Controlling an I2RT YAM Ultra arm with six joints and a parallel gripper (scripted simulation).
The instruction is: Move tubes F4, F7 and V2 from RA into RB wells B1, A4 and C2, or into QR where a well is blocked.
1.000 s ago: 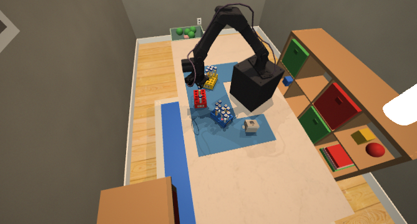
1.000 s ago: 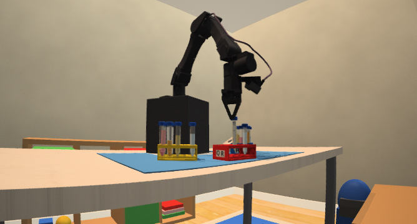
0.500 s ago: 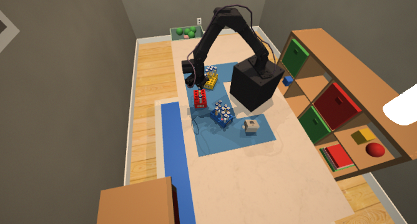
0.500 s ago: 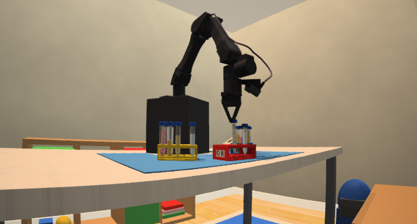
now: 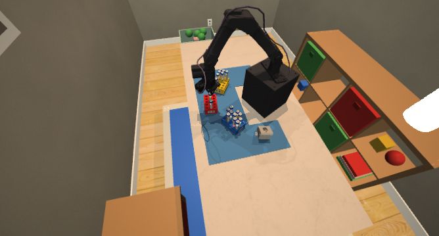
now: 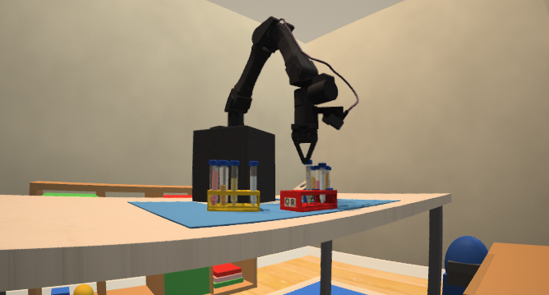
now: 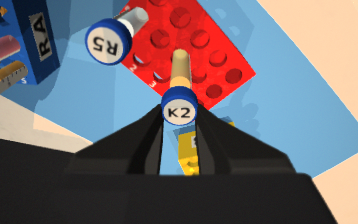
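Right now my hand is 60 mm above the tube and 10 mm short of it. Round my hand: red rack: 100 mm below, 10 mm to the left, 10 mm ahead; then tube R8: 130 mm to the right, 70 mm behind, 60 mm below; then rack RB: 150 mm to the right, 120 mm behind, 100 mm below.
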